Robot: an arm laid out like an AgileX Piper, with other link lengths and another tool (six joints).
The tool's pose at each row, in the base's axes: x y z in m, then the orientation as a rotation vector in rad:
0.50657, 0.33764, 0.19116, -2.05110, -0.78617, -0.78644
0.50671, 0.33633, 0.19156, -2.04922, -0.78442, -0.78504
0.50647, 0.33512, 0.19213, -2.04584, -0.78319, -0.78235
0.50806, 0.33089, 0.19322, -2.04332, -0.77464, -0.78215
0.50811, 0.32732, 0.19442, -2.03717, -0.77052, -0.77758
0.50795, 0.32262, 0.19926, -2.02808, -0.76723, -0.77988
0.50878, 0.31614, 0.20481, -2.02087, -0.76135, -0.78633
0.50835, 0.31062, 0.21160, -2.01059, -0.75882, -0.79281
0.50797, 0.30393, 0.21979, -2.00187, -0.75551, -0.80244
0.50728, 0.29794, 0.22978, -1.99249, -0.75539, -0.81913
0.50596, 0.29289, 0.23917, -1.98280, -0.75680, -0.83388
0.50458, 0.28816, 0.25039, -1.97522, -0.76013, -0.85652
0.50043, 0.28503, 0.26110, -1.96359, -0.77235, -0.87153
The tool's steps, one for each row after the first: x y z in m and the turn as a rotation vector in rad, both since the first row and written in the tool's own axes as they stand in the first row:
0.00005, 0.00058, -0.00125, 0.00214, 0.00074, 0.00172
0.00001, 0.00075, -0.00260, 0.00615, 0.00123, 0.00351
0.00072, 0.00356, -0.00623, 0.00801, 0.00557, 0.00962
0.00072, 0.00485, -0.00977, 0.01507, 0.00737, 0.01411
0.00302, 0.00492, -0.01612, 0.02156, 0.01404, 0.01521
0.00600, 0.00631, -0.02403, 0.02447, 0.02321, 0.01662
0.00937, 0.00573, -0.03210, 0.03007, 0.03249, 0.01546
0.01352, 0.00515, -0.04182, 0.03285, 0.04314, 0.01368
0.01899, 0.00319, -0.05193, 0.03303, 0.05679, 0.00674
0.02387, 0.00056, -0.06114, 0.03436, 0.06888, -0.00058
0.03016, -0.00309, -0.07100, 0.03022, 0.08359, -0.01235
0.03478, -0.00937, -0.08000, 0.03333, 0.09237, -0.02775

